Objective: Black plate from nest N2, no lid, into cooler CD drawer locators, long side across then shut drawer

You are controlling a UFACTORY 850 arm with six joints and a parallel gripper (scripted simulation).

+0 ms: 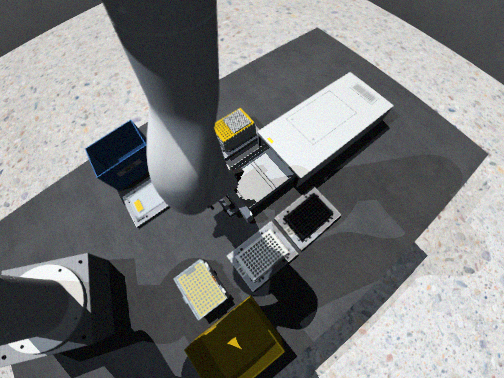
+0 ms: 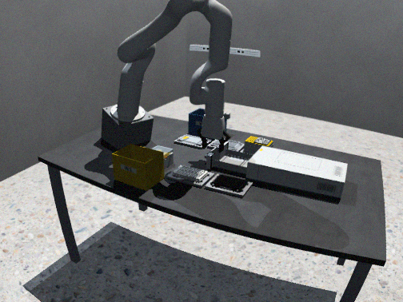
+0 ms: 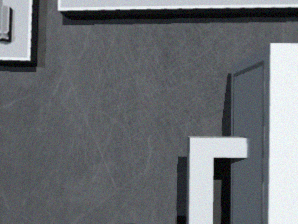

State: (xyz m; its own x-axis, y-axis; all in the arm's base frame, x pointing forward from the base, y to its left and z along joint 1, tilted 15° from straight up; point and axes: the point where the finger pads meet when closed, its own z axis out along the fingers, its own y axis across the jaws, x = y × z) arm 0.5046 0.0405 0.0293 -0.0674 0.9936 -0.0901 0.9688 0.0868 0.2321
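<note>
Right now my hand is 180 mm to the left of the black plate, 180 mm short of it and 50 mm above it. Also, from my hand: drawer (130 mm ahead, 30 mm below, 10 mm to the left); white plate (200 mm to the right, 50 mm below, 10 mm ahead); yellow-rimmed tip box (190 mm to the left, 150 mm ahead, 10 mm below).
</note>
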